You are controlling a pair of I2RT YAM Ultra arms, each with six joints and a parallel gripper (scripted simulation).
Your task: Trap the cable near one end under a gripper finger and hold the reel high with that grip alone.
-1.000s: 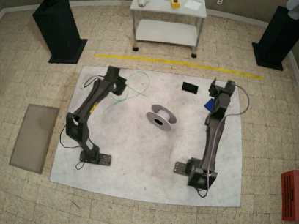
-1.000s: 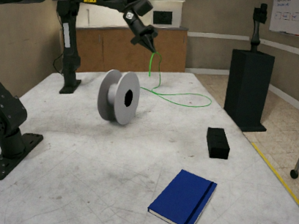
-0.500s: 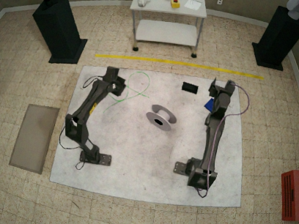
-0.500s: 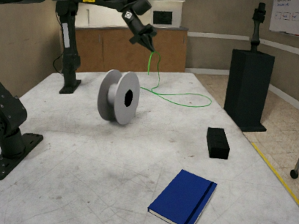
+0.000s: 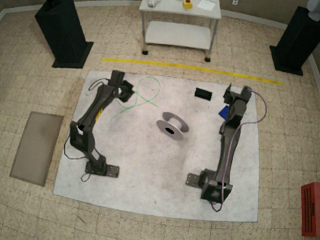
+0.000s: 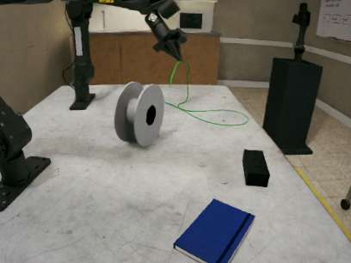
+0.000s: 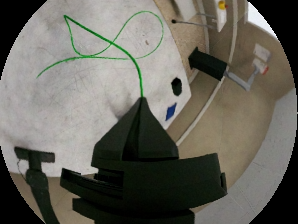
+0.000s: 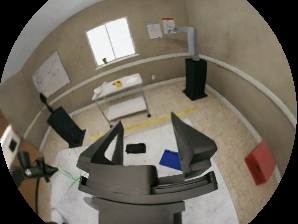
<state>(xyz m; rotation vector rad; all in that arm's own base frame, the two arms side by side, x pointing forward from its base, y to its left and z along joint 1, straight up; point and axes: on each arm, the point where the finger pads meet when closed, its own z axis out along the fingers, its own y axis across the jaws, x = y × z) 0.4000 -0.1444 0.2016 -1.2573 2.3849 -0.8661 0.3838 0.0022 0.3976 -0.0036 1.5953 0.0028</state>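
The grey reel lies 9 cm behind my right hand, 28 cm to the left of it and 31 cm below it. The rest, counted from my right hand: black block: 19 cm ahead, 11 cm to the left, 38 cm below; blue notebook: 6 cm ahead, 8 cm to the right, 39 cm below.
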